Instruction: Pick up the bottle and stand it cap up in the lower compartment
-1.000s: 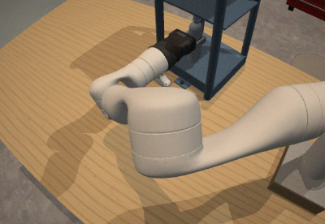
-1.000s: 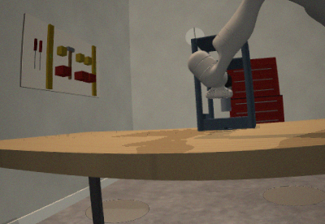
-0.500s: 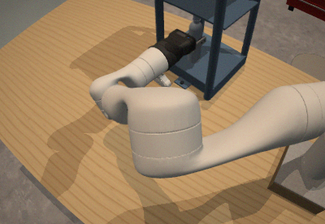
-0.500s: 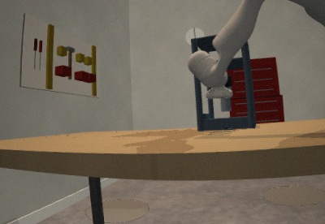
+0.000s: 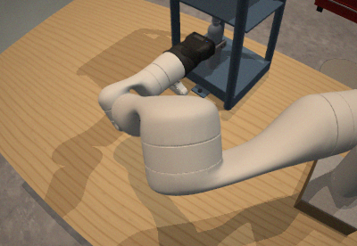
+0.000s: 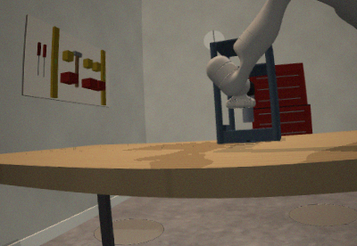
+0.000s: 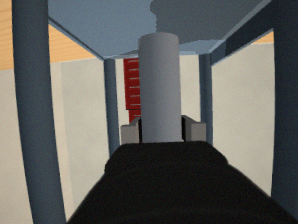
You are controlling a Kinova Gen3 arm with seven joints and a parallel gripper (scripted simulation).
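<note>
My hand is 60 mm to the left of the shelving unit, 30 mm below it and 20 mm past it. The rest, counted from my hand: grey bottle (30 mm above).
</note>
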